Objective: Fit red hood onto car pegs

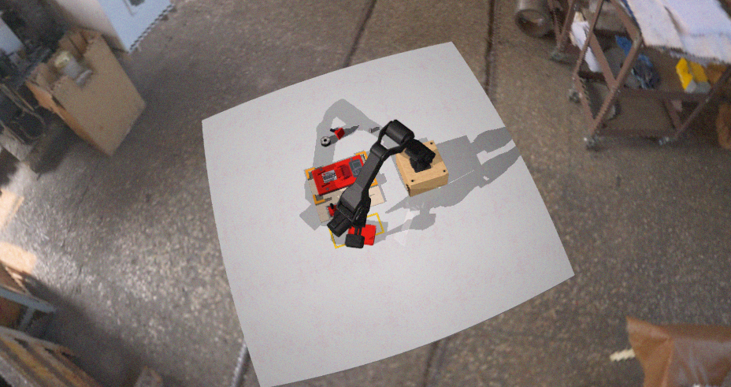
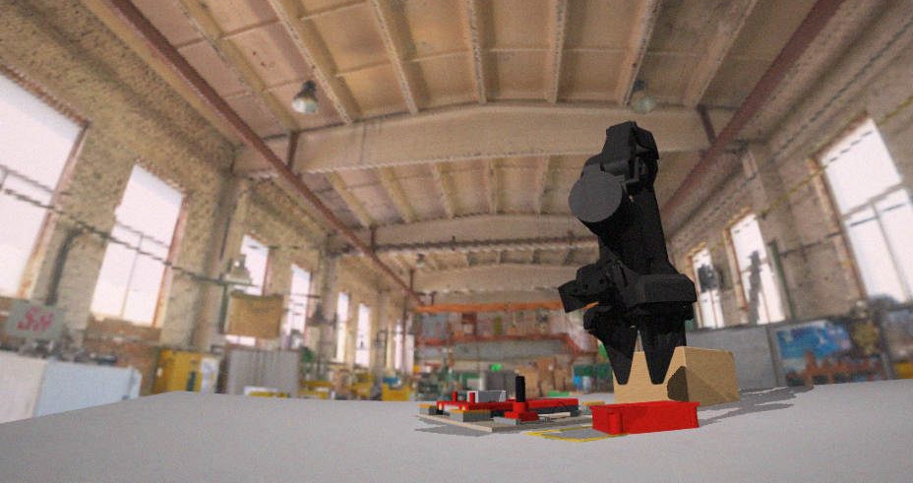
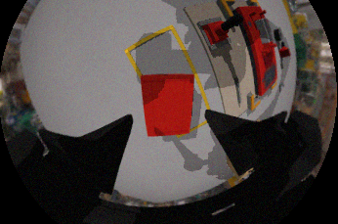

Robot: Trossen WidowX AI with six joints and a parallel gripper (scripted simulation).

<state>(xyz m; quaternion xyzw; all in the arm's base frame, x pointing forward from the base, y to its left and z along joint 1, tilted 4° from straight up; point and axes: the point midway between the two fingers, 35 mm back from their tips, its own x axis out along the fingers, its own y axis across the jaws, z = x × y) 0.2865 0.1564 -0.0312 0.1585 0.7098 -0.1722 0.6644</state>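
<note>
Now: gripper tip 3 cm above the red hood. Round my gripper tip: wheel: 43 cm to the right, 4 cm below, 1 cm ahead; grey engine block: 25 cm to the right, 4 cm ahead, 2 cm below.
</note>
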